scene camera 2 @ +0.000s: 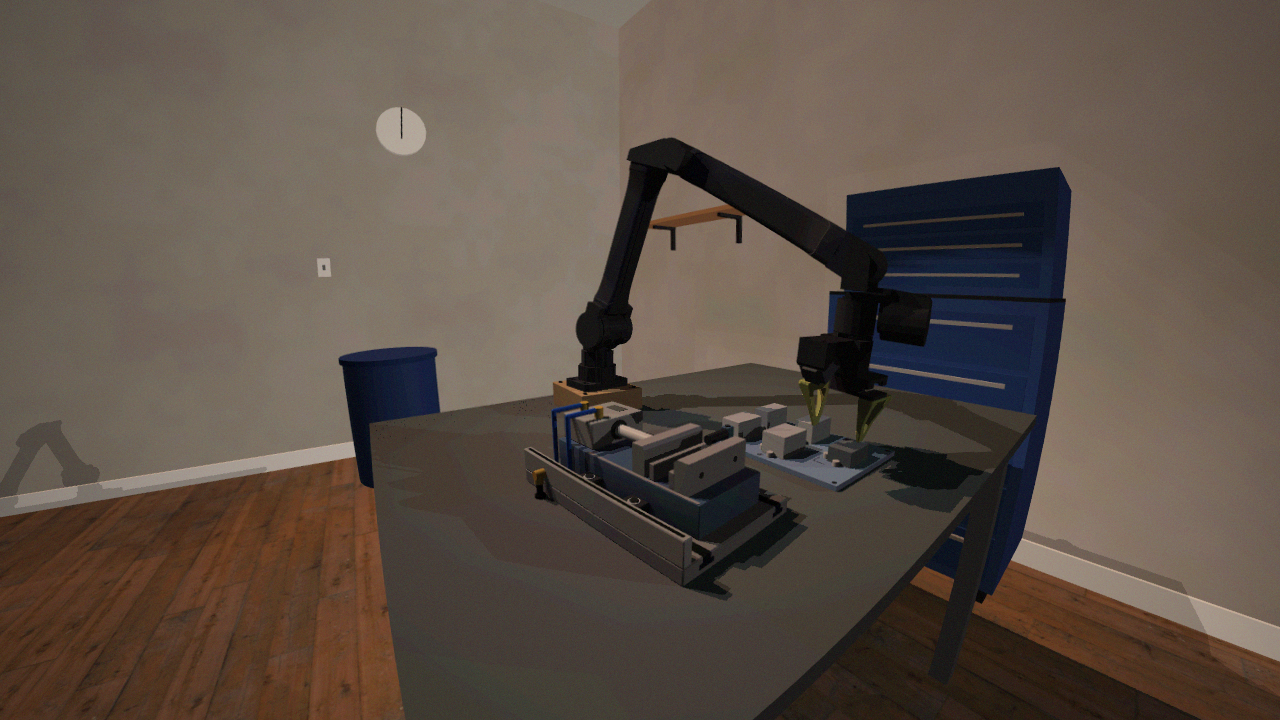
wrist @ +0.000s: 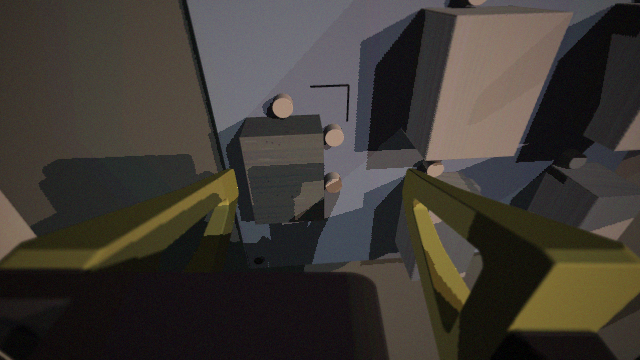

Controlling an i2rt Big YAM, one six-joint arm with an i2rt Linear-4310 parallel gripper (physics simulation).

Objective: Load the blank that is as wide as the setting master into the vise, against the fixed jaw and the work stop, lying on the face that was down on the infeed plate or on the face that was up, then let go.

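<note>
My gripper is open and empty, with its yellow fingers pointing down over one end of the infeed plate. A dark grey block lies below and between the fingertips, against small round pins. A larger pale block lies beside it on the plate. The vise stands nearer the camera in the scene view, its jaws apart; the jaw with two holes is at the near end. I cannot tell the setting master or the work stop for certain.
More blocks stand around the plate's far side. A long rail runs along the vise's near side, and blue bent rods rise at its left end. The arm's wooden base is at the table's back.
</note>
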